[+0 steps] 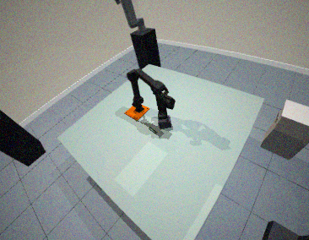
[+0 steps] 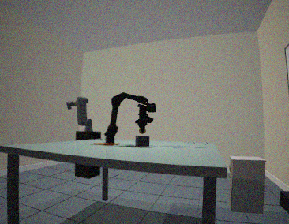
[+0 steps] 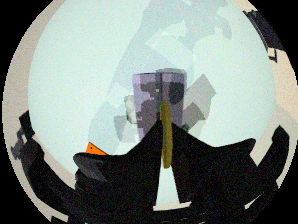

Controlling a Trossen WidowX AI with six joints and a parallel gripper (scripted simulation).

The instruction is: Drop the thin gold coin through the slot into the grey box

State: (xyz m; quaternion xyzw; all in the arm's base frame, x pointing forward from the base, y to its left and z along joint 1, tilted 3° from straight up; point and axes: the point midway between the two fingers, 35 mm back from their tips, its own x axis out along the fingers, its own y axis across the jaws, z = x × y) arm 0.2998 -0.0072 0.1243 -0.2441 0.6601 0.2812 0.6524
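Right now the gold coin is 2 cm above my gripper tip.
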